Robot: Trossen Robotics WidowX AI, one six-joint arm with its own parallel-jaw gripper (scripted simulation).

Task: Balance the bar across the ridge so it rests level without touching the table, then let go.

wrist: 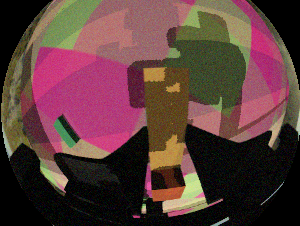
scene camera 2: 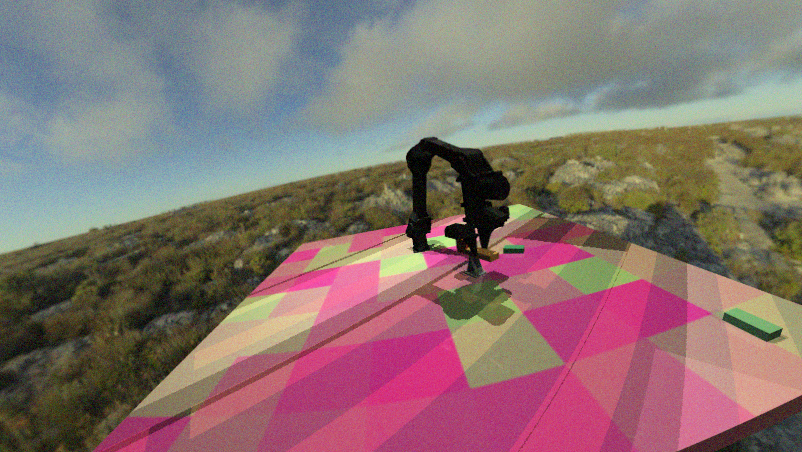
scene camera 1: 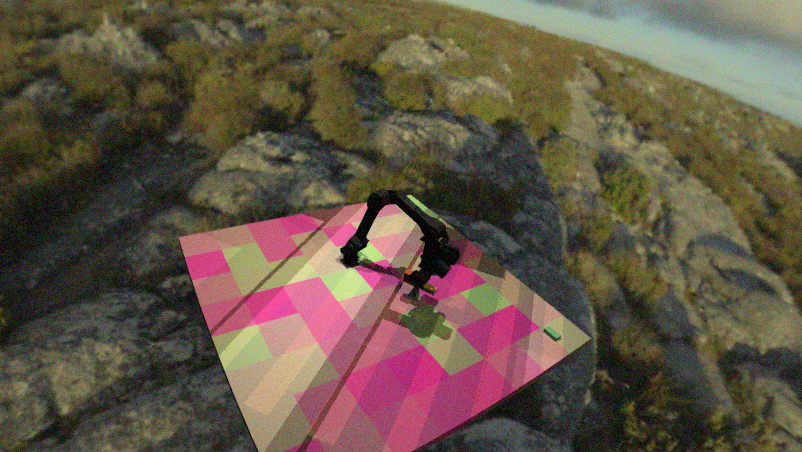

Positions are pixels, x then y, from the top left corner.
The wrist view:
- my gripper: 165,129
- bar: 166,89
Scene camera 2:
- my gripper: 480,253
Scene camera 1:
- my gripper: 422,286
